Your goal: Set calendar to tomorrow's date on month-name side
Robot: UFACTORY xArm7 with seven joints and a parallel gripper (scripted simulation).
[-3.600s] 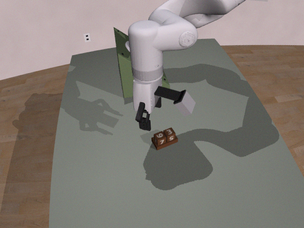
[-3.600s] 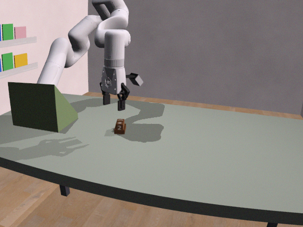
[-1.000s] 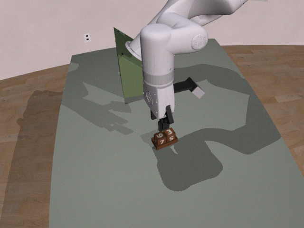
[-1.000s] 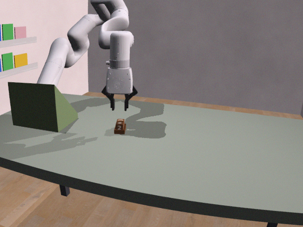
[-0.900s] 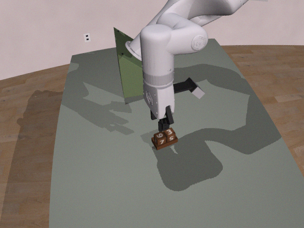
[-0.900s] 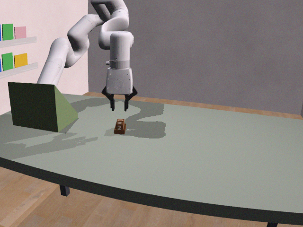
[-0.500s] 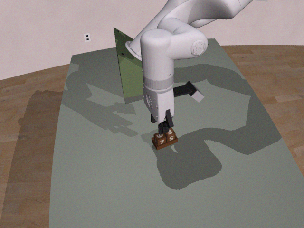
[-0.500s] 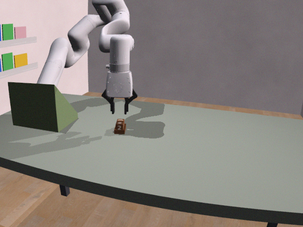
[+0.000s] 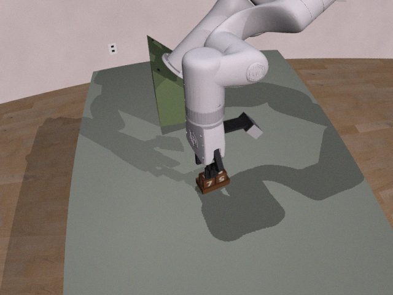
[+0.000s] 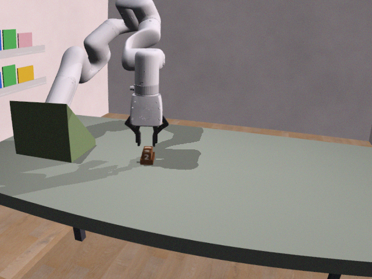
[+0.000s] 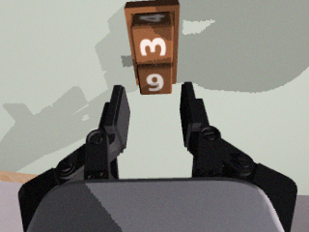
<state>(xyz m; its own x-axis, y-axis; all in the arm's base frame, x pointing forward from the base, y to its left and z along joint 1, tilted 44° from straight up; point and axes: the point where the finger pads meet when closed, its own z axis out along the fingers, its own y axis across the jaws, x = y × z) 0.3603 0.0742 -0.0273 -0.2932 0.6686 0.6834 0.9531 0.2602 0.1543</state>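
Right now the brown cube is 5 cm below my hand. Round my hand: tray 1 cm to the left, 7 cm below.
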